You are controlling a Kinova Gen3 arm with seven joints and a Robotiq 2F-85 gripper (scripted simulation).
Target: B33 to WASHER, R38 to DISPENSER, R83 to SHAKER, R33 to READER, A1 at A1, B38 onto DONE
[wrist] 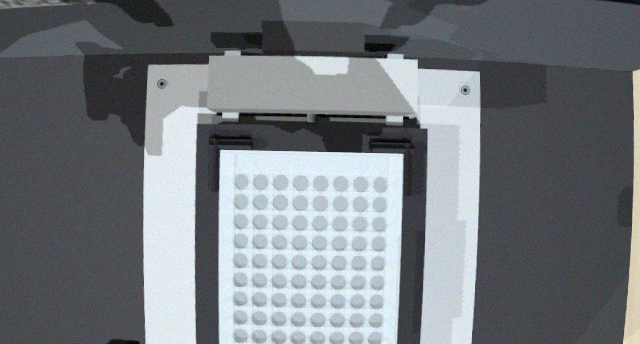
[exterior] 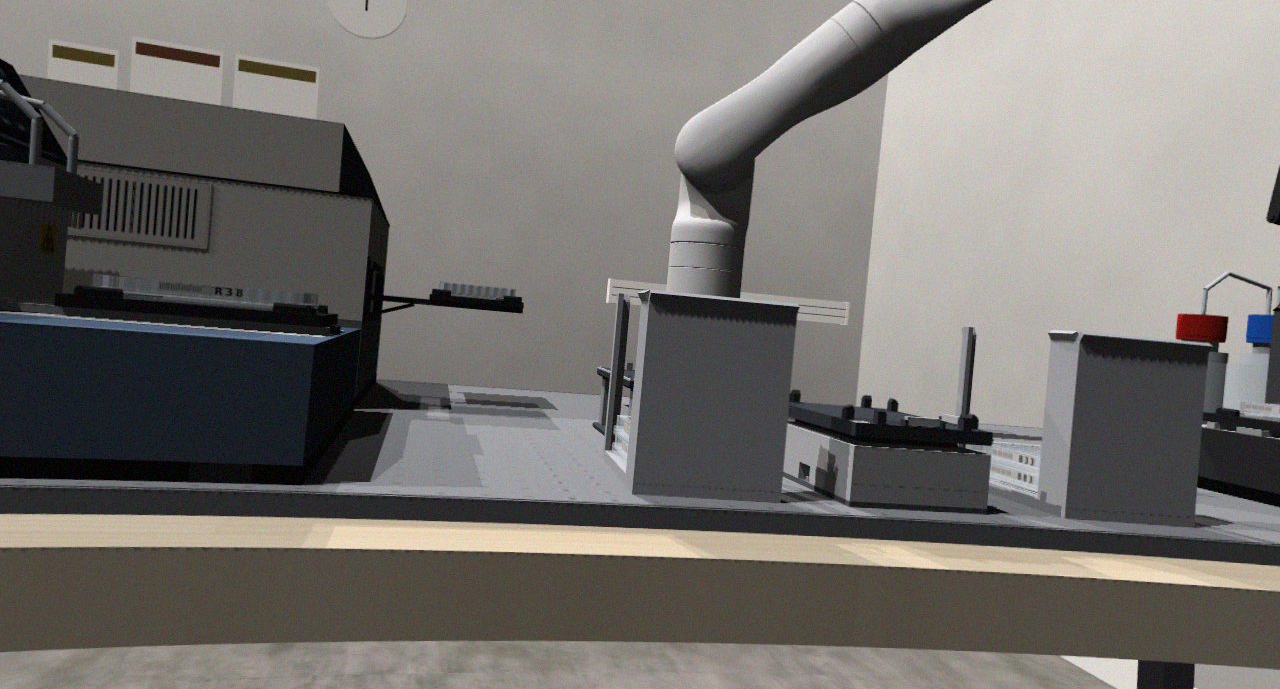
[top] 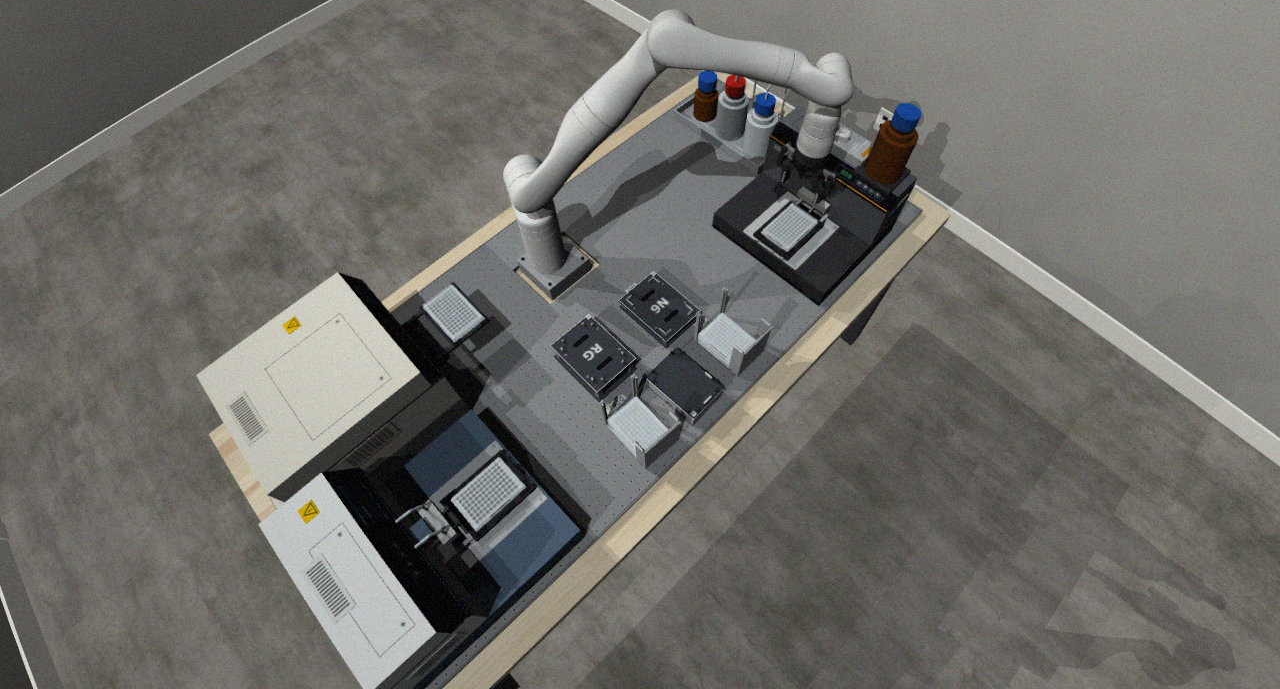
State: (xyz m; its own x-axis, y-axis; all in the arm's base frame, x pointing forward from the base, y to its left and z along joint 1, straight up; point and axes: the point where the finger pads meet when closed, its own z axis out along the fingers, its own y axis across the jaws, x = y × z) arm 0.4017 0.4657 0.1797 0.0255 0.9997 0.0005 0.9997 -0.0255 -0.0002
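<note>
Right now my hand is 140 mm above the plate R83. The rest, counted from my hand: plate B33: 330 mm to the right, 190 mm below, 80 mm ahead; nest N6: 370 mm to the right, 190 mm below, 100 mm behind; brown bottle: 170 mm to the left, 110 mm ahead, 70 mm above.
</note>
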